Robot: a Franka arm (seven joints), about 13 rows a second.
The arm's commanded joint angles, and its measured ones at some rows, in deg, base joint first. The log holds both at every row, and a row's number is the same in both.
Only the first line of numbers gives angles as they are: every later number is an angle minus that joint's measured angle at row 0.
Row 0, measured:
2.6, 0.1, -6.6, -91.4, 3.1, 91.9, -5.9
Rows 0 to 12, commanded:
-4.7, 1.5, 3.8, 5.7, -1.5, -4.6, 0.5
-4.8, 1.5, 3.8, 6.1, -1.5, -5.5, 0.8
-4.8, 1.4, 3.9, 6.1, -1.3, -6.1, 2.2
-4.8, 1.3, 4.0, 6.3, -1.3, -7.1, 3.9
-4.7, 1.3, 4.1, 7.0, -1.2, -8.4, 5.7
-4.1, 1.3, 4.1, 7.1, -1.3, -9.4, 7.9
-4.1, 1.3, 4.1, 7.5, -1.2, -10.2, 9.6
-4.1, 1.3, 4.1, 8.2, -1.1, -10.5, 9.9
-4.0, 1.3, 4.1, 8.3, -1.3, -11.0, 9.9
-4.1, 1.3, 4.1, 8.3, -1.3, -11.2, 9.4
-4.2, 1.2, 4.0, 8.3, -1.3, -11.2, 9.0
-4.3, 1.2, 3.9, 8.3, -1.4, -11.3, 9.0
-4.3, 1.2, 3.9, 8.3, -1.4, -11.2, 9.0
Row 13, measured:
-3.5, 0.3, 3.3, 6.3, -0.2, -10.0, 8.5
